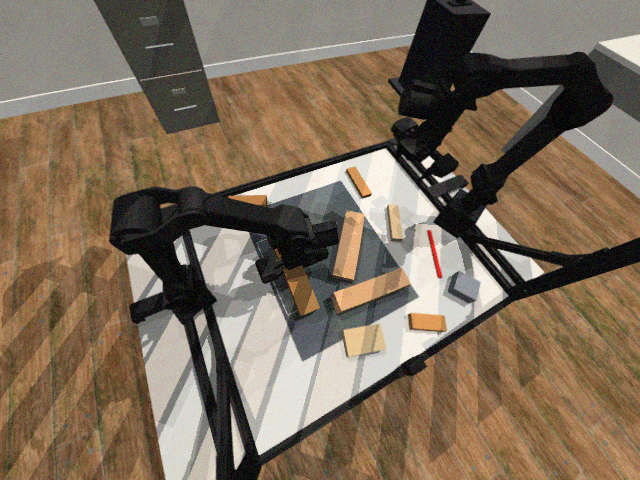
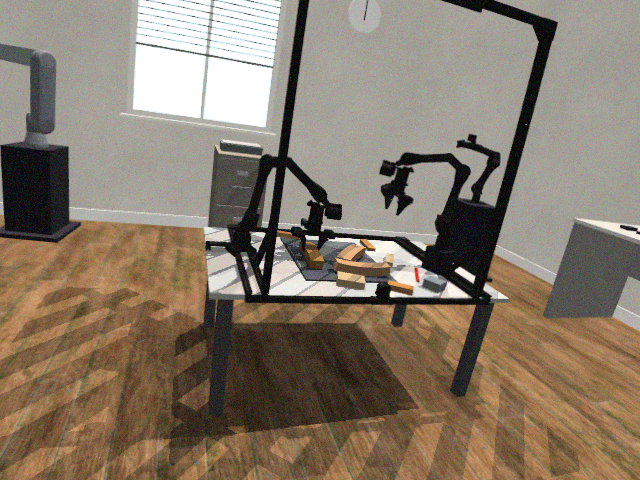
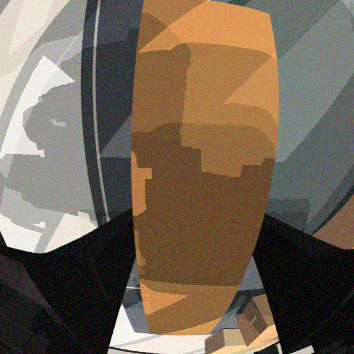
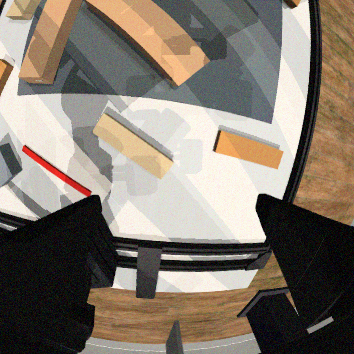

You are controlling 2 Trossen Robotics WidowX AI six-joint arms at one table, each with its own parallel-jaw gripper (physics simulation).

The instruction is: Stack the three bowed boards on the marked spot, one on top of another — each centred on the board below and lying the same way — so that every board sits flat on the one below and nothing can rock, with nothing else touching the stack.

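Where they show: left gripper, fingertip midpoint: [image 1: 292, 270] [image 2: 310, 251] [image 3: 194, 215]; right gripper, fingertip midpoint: [image 1: 408, 169] [image 2: 391, 212] [image 4: 180, 202]; left arm's base at its link origin: [image 1: 188, 297] [image 2: 241, 246]; right arm's base at its link origin: [image 1: 468, 204] [image 2: 440, 248].
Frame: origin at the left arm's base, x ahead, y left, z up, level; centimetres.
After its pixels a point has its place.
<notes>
My left gripper [image 1: 290, 262] @[x 25.8, y -14.1, z 0.9 cm] [image 2: 311, 240] @[x 25.8, y -14.1, z 0.9 cm] [image 3: 194, 215] @[x 25.8, y -14.1, z 0.9 cm] is down on the dark mat [image 1: 318, 333] @[x 19.1, y -31.6, z -2.1 cm] and shut on the sides of an orange bowed board [image 1: 304, 290] @[x 23.7, y -21.1, z 2.7 cm] [image 2: 313, 254] @[x 22.4, y -21.1, z 2.5 cm] [image 3: 204, 140] @[x 27.3, y -10.1, z 2.8 cm]. The board lies just beside the white outline of the marked spot [image 3: 99, 140] @[x 21.2, y -8.6, z -2.1 cm]. A second bowed board [image 1: 349, 245] @[x 43.3, y -20.6, z 2.9 cm] [image 2: 351, 251] @[x 42.3, y -21.9, z 2.8 cm] [image 4: 46, 38] lies in the middle of the mat. The third bowed board [image 1: 370, 290] @[x 37.5, y -34.1, z 1.7 cm] [image 2: 362, 268] @[x 36.5, y -36.4, z 1.1 cm] [image 4: 151, 35] lies across the mat's near right part. My right gripper [image 1: 447, 175] [image 2: 395, 200] @[x 64.8, y -19.6, z 19.9 cm] [image 4: 180, 202] @[x 64.8, y -19.6, z 19.9 cm] is open and empty, high over the table's far right edge.
Small flat wood blocks lie around the mat: one block [image 1: 359, 181] @[x 68.9, y -4.4, z -1.1 cm], another [image 1: 395, 222] @[x 63.9, y -25.2, z -0.7 cm] [image 4: 133, 145] @[x 64.3, y -24.5, z -0.7 cm], and a pale one [image 1: 364, 339] @[x 26.4, y -41.4, z 0.5 cm]; an orange one [image 1: 428, 322] @[x 43.2, y -51.9, z -0.3 cm] lies at the front right. A red rod [image 1: 434, 253] @[x 65.0, y -41.6, z -2.1 cm] [image 4: 56, 171] @[x 65.8, y -40.7, z -2.1 cm] and a grey block [image 1: 465, 287] @[x 59.9, y -54.4, z 0.9 cm] lie at the right. A black frame [image 1: 366, 388] @[x 18.2, y -50.5, z -3.2 cm] rims the table.
</notes>
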